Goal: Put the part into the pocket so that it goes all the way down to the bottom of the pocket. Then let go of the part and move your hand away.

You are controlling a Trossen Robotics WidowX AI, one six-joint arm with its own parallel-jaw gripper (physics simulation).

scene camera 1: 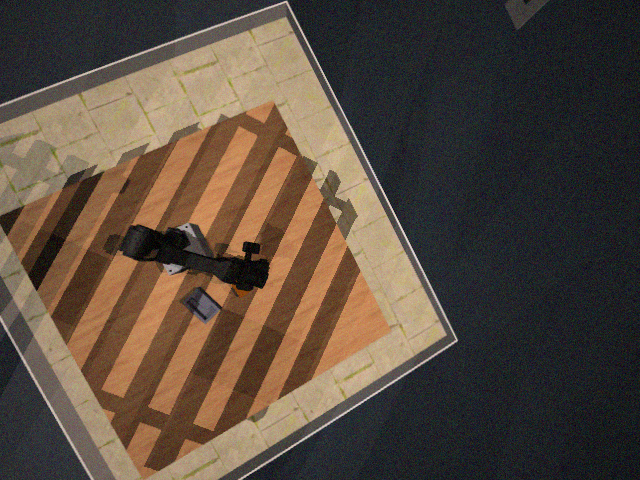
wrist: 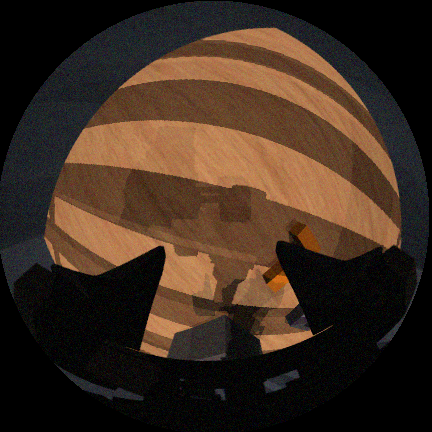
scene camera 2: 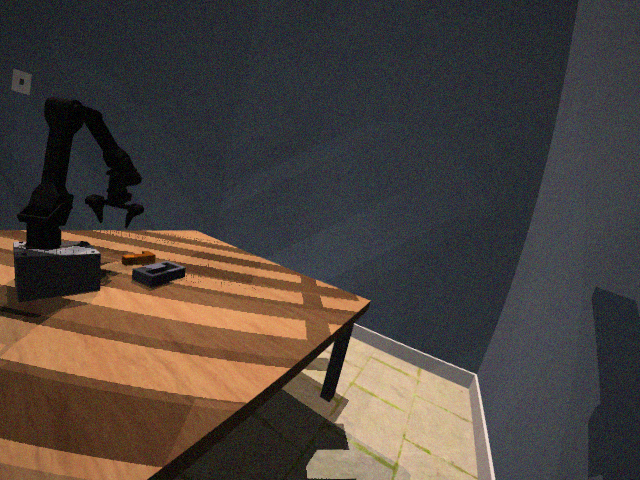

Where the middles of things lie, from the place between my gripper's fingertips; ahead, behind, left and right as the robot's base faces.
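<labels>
The orange L-shaped block [wrist: 300,232] sits 120 mm to the right of my hand, 60 mm ahead of it and 100 mm below it. Going by their middles, the orange L-shaped block is the nearest to my hand of the things named here. I see the grey pocket block [scene camera 2: 152,275] too, and it is 300 mm to the right of my hand, 70 mm ahead of my hand and 100 mm below my hand.
</labels>
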